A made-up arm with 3 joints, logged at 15 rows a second.
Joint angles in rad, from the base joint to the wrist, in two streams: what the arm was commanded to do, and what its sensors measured. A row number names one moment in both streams.
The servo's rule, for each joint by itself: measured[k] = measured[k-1] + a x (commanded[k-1-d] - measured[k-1]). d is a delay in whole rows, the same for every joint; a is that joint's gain. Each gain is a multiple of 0.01, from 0.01 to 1. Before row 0 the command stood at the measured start. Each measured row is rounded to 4 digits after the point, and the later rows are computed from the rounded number. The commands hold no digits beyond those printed.
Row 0, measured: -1.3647 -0.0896 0.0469
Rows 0 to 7, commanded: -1.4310 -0.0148 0.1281; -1.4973 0.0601 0.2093; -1.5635 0.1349 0.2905; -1.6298 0.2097 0.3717; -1.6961 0.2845 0.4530; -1.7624 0.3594 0.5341; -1.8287 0.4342 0.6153; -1.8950 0.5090 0.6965
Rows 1 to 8, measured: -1.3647 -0.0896 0.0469; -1.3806 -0.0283 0.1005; -1.4086 0.0442 0.1723; -1.4458 0.1186 0.2503; -1.4900 0.1933 0.3304; -1.5395 0.2681 0.4113; -1.5930 0.3430 0.4923; -1.6496 0.4178 0.5735
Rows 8 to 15, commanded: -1.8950 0.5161 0.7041; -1.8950 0.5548 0.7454; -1.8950 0.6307 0.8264; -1.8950 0.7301 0.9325; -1.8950 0.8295 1.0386; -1.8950 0.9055 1.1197; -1.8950 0.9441 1.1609; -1.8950 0.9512 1.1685
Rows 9 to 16, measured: -1.7085 0.4926 0.6547; -1.7533 0.5119 0.6873; -1.7873 0.5471 0.7256; -1.8131 0.6157 0.7921; -1.8328 0.7095 0.8848; -1.8477 0.8079 0.9863; -1.8591 0.8879 1.0743; -1.8677 0.9340 1.1315
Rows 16 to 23, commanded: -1.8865 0.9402 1.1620; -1.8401 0.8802 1.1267; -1.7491 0.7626 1.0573; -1.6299 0.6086 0.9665; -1.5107 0.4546 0.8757; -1.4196 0.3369 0.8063; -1.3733 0.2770 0.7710; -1.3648 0.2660 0.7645
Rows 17 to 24, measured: -1.8743 0.9481 1.1559; -1.8772 0.9416 1.1599; -1.8683 0.8913 1.1380; -1.8397 0.7858 1.0847; -1.7893 0.6405 1.0067; -1.7224 0.4881 0.9202; -1.6497 0.3641 0.8450; -1.5834 0.2927 0.7962
